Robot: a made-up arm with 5 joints. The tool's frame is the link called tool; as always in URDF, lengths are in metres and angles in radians. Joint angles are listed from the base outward. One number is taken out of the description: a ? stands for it. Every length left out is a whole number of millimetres.
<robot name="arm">
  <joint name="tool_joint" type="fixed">
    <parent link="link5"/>
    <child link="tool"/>
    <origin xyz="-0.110 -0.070 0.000" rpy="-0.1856 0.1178 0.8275"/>
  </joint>
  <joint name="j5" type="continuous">
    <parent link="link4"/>
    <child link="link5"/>
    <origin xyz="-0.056 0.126 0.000" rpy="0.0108 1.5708 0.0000"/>
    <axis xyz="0 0 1"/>
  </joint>
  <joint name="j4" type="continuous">
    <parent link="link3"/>
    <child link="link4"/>
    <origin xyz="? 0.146 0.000" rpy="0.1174 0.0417 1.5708"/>
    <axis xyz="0 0 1"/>
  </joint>
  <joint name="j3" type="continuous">
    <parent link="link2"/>
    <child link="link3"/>
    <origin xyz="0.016 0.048 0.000" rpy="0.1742 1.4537 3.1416"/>
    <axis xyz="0 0 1"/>
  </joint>
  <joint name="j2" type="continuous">
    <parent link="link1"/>
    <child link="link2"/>
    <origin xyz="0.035 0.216 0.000" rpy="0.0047 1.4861 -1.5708"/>
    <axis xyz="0 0 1"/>
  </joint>
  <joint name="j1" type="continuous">
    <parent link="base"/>
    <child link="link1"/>
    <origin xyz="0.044 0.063 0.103" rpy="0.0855 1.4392 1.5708"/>
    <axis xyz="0 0 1"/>
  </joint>
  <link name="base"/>
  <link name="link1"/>
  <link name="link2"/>
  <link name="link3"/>
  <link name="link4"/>
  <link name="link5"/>
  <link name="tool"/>
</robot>
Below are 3 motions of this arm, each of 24 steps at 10 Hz.
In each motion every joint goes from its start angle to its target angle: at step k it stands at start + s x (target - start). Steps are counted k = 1, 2, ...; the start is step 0. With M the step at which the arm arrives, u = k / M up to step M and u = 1 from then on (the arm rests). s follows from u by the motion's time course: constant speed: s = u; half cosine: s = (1 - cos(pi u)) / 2; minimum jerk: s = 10 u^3 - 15 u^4 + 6 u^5.
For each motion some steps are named. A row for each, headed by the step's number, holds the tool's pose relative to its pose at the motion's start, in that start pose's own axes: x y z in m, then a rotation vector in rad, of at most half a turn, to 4 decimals.
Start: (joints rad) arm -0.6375 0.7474 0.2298 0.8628 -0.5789
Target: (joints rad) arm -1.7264 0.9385 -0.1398 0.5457 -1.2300
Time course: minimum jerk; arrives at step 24
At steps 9, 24:
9: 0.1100 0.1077 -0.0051 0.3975 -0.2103 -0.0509
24: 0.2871 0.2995 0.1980 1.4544 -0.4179 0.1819

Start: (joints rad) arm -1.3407 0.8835 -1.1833 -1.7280 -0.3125
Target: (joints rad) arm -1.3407 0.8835 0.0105 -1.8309 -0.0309
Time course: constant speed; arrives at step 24
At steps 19, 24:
19: 0.0811 0.0554 -0.2759 -0.7375 0.4406 0.1063
24: 0.0829 0.0311 -0.3496 -0.9141 0.5834 0.1318

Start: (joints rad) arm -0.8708 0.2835 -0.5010 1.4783 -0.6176
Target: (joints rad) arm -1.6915 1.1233 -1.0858 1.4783 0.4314
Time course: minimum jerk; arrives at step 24
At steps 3, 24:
3: -0.0002 0.0062 0.0005 0.0198 -0.0051 0.0288
24: 0.0121 0.3372 0.1463 1.0886 -1.0249 1.5852

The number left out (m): 0.263
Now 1 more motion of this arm.
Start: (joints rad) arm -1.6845 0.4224 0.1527 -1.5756 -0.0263
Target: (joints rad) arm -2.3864 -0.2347 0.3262 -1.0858 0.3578
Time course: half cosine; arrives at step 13
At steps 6, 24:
6: -0.1181 -0.1171 -0.0588 -0.0772 -0.1269 0.4485
24: -0.2099 -0.2502 -0.1981 -0.3350 -0.4136 0.8514

